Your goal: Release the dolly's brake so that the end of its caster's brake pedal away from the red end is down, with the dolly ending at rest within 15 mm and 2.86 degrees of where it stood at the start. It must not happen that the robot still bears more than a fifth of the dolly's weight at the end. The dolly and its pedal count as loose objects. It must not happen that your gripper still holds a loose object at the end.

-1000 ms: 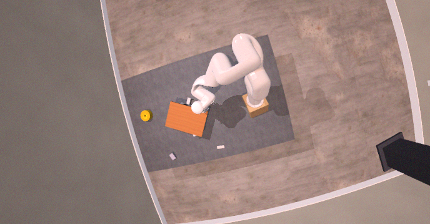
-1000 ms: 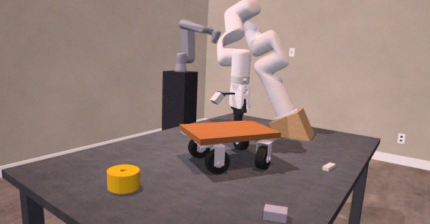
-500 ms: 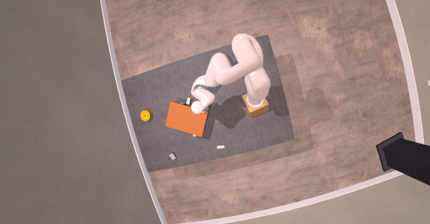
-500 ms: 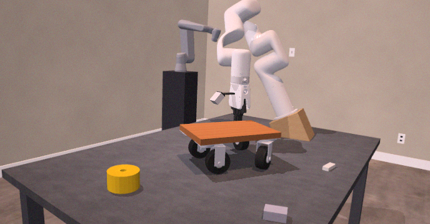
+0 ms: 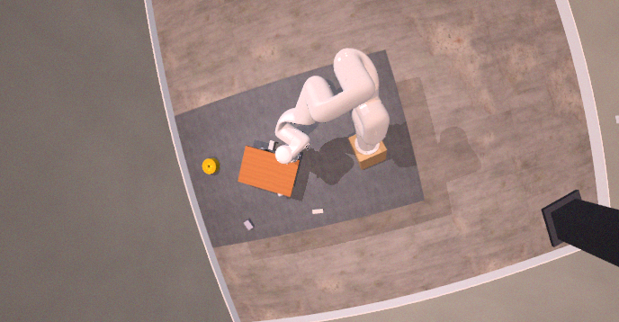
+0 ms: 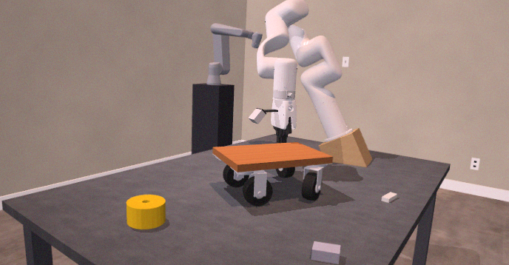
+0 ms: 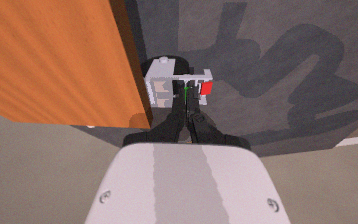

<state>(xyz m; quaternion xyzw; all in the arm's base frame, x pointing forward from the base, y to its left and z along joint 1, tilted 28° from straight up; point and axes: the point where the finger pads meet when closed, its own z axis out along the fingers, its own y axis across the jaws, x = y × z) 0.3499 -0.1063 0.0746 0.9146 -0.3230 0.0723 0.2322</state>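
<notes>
Right now my hand is 10 mm past the brake pedal, 10 mm to the left of it and 30 mm above it. From my hand the other things lie so: yellow cylinder: 530 mm ahead, 140 mm to the right, 90 mm below.
</notes>
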